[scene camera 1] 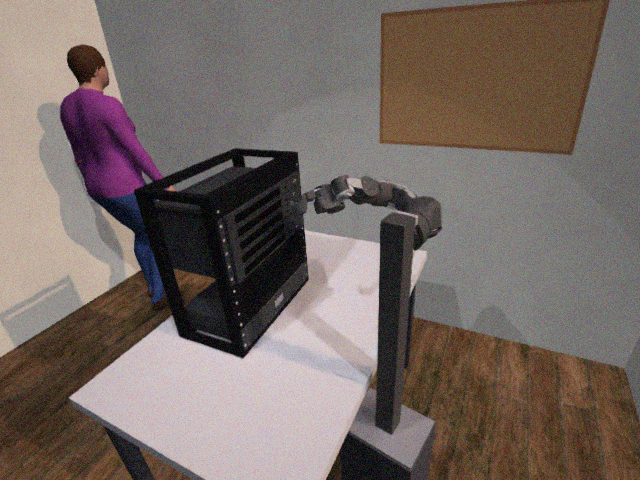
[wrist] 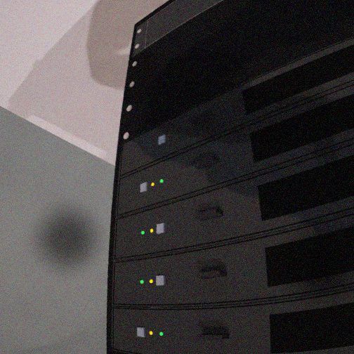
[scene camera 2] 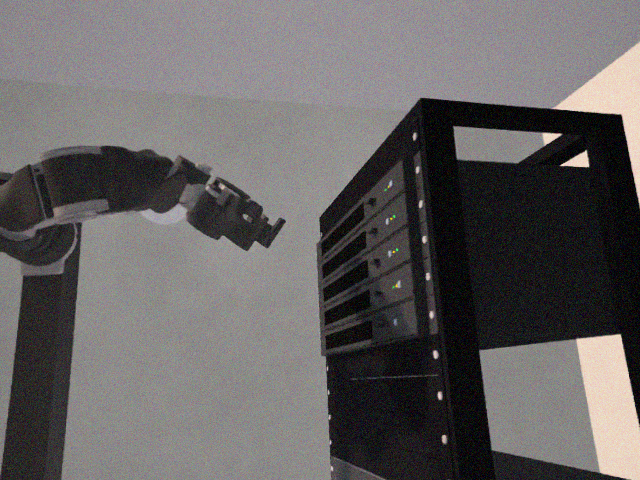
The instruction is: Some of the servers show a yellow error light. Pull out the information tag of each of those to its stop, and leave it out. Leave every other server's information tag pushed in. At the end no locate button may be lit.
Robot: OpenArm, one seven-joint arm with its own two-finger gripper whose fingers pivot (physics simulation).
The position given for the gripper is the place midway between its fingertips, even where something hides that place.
In view: the gripper (scene camera 2: 268, 235).
The gripper is seen too in scene camera 1 (scene camera 1: 310, 208).
